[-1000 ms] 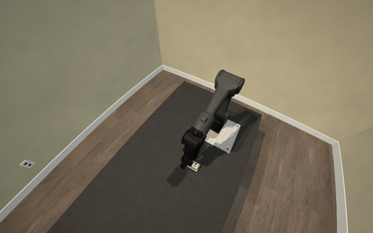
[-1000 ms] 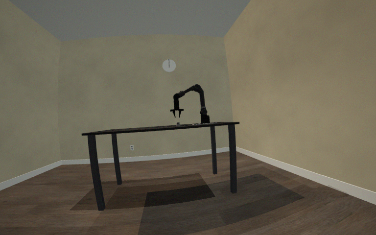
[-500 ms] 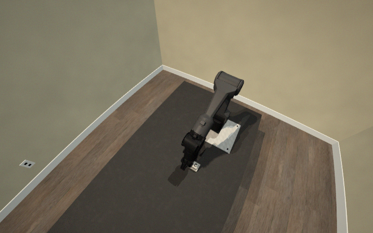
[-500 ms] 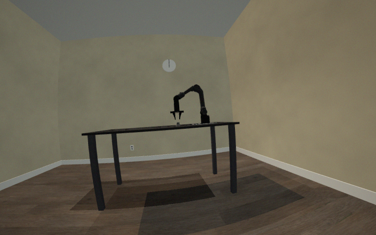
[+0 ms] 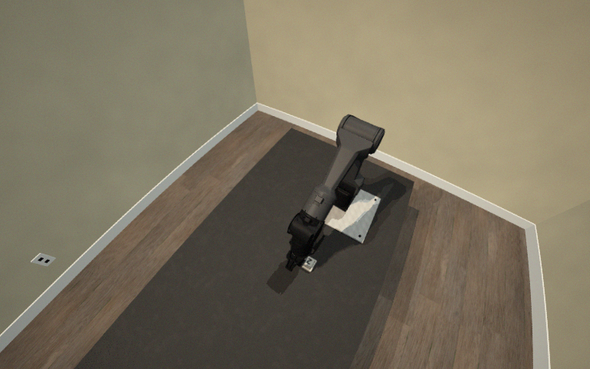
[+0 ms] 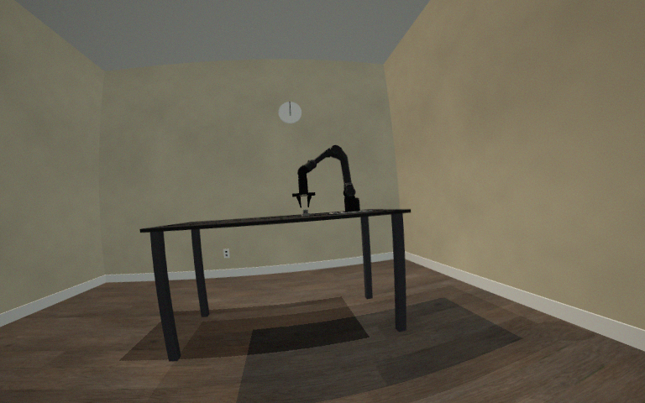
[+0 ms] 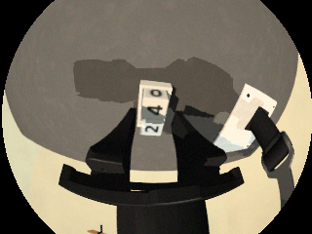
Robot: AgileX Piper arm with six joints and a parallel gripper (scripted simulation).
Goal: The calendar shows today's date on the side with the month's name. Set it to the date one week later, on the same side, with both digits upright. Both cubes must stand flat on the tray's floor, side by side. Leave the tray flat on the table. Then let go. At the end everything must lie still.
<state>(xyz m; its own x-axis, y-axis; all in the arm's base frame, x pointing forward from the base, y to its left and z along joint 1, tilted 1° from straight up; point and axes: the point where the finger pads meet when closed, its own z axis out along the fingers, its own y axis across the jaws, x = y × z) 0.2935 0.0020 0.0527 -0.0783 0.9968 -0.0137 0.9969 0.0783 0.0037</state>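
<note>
My gripper is now 50 mm above the white tray and 20 mm to the right of it.
</note>
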